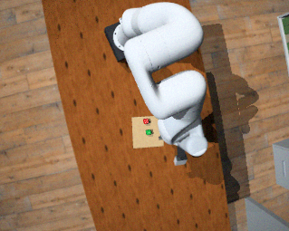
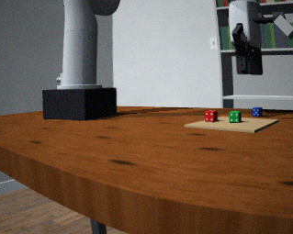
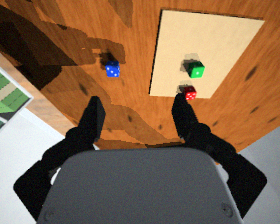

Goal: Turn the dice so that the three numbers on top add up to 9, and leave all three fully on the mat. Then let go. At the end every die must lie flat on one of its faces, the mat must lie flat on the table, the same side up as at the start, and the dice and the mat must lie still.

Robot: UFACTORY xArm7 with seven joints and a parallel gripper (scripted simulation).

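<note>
The blue die lies 10 cm below my hand, 4 cm to the left of it and 1 cm ahead of it. The rest, counted from my hand: red die (9 cm to the right, 9 cm below, 7 cm behind); tan mat (10 cm below, 9 cm to the right, 2 cm behind); green die (9 cm to the right, 9 cm below, 2 cm behind).
</note>
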